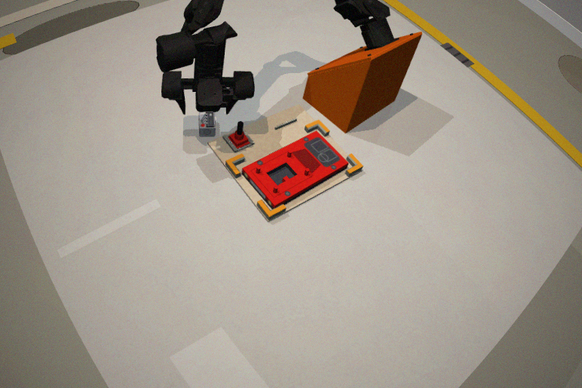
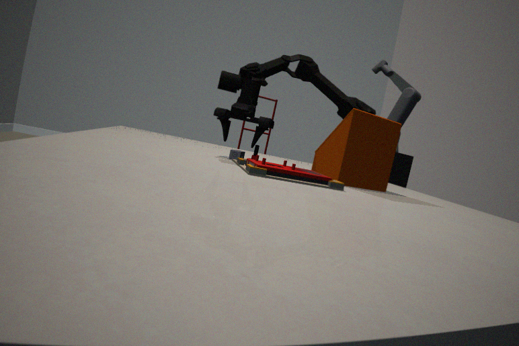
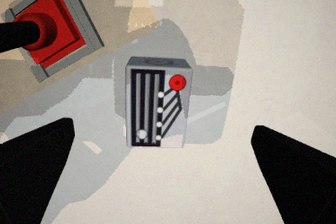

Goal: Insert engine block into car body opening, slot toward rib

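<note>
The grey engine block lies 40 mm below my gripper tip, 10 mm to the left of it and 10 mm behind it.
</note>
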